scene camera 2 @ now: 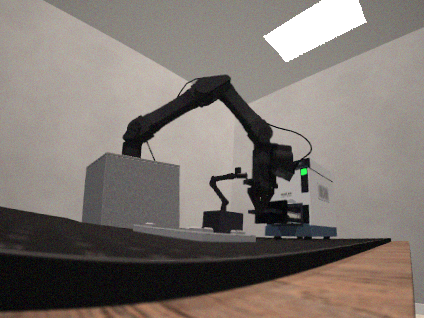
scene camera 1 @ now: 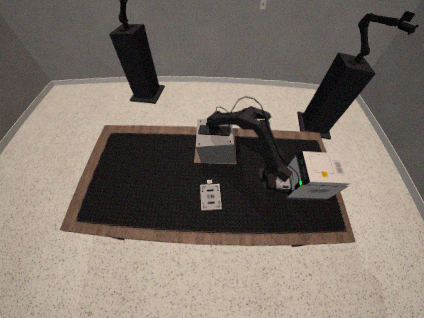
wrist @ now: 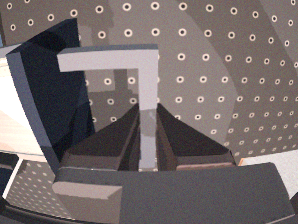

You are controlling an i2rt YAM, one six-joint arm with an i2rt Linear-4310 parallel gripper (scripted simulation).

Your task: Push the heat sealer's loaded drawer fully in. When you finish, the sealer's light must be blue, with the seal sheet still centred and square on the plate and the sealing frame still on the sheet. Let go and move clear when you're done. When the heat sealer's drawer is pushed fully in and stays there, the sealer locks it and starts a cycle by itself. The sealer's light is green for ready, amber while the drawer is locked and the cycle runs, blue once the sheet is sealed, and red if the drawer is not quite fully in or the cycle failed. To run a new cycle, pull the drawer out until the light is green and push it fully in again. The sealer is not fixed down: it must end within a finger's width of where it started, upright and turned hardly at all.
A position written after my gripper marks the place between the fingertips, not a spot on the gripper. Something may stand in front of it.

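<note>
Gripper, mine (scene camera 2: 260, 214) (wrist: 148, 111), visible. White heat sealer (scene camera 1: 321, 175), visible too.
</note>
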